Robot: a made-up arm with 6 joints.
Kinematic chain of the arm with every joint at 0, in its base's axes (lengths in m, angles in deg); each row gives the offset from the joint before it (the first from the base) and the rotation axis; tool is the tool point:
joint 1: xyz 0 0 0.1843 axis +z
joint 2: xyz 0 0.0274 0 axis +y
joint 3: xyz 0 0 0.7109 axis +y
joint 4: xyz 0 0 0.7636 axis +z
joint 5: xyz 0 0 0 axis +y
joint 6: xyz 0 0 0.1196 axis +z
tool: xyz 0 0 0
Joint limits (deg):
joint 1: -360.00..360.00
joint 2: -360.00..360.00
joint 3: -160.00..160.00
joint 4: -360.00..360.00
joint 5: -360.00..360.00
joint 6: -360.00..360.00
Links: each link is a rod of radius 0.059 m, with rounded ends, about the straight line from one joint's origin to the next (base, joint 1, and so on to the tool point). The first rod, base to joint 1, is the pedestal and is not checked.
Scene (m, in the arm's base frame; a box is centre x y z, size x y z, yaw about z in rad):
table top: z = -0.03
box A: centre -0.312 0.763 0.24 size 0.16 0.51 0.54 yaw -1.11
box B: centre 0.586 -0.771 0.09 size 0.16 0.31 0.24 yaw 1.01
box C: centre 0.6 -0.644 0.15 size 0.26 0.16 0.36 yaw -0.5
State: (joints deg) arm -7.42 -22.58 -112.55 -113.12 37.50 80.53
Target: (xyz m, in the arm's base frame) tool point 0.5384 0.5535 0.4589
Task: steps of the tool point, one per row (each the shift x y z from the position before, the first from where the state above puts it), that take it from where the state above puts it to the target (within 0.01 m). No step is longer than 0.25 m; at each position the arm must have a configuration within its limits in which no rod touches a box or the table.
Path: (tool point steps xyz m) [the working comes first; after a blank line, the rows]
Joints at the target: -135.30 -1.20 -117.34 -116.86 23.27 80.53
Straight joint move there: touches box A.

1: 0.0569 0.1580 0.1284
2: 0.1011 0.1297 0.1206
3: 0.1325 0.0890 0.1100
4: 0.1479 0.0409 0.0972
5: 0.1199 0.1106 -0.0315
6: 0.1500 0.0786 -0.0330
7: 0.1706 0.0382 -0.0343
8: 0.1798 -0.0074 -0.0356
9: 0.1763 -0.0550 -0.0370
10: 0.1597 -0.1007 -0.0379

